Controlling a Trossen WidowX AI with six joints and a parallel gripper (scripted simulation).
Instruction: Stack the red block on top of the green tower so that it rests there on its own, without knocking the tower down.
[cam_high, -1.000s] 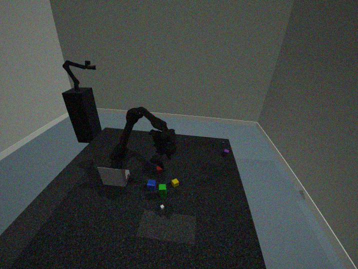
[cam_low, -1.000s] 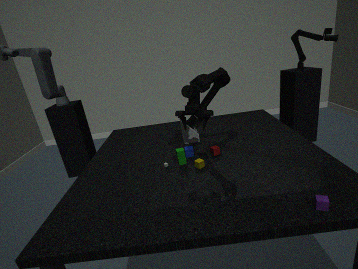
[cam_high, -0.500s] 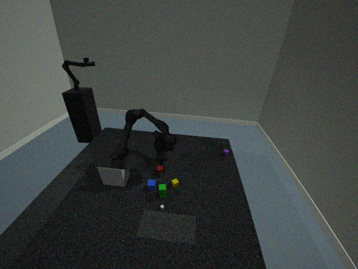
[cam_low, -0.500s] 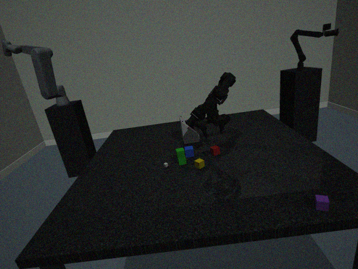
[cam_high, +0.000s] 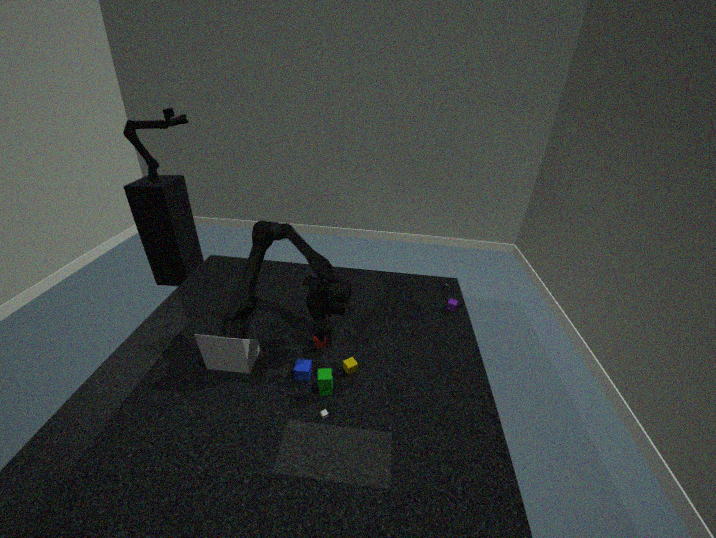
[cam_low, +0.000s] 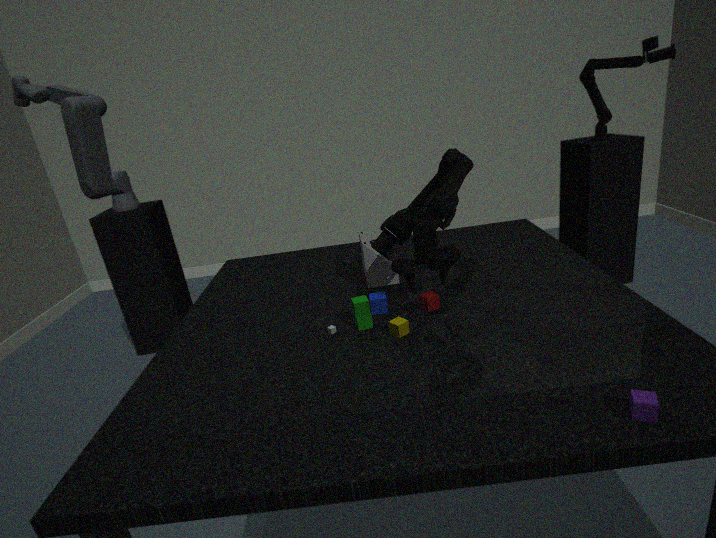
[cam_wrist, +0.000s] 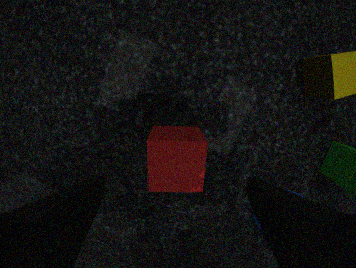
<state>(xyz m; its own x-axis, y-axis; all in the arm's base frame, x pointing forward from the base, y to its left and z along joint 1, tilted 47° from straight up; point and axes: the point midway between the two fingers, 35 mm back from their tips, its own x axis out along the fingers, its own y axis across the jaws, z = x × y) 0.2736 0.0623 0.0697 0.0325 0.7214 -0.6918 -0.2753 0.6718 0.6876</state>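
My gripper tip is 4 cm above the red block. From my gripper tip the other things lie so: blue block: 14 cm to the right, 4 cm behind, 3 cm below; small white cube: 28 cm to the right, 5 cm below, 4 cm ahead; yellow block: 11 cm to the right, 11 cm ahead, 4 cm below.
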